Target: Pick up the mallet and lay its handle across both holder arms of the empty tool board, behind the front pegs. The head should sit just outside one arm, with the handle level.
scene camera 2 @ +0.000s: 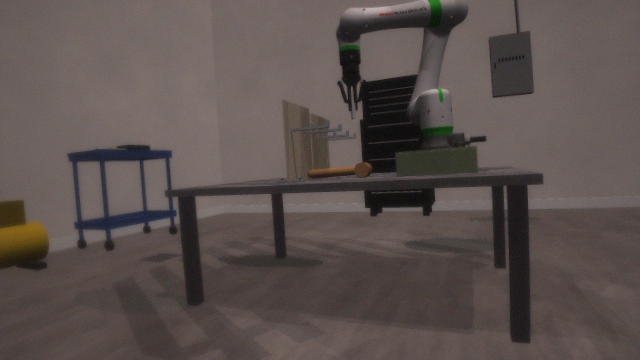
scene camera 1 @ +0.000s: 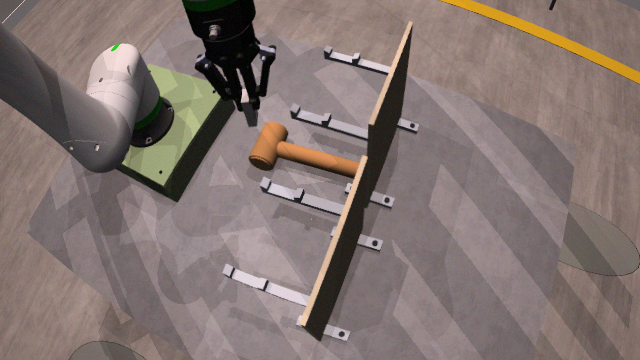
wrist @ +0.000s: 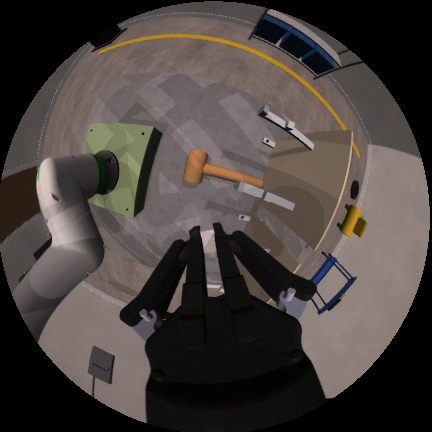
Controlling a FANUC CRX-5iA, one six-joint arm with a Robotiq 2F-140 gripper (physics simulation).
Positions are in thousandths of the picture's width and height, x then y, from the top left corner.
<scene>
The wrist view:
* gripper: 476,506
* wooden mallet: 455,385, on the table
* tool board: 705,413
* tool board: 591,529
</scene>
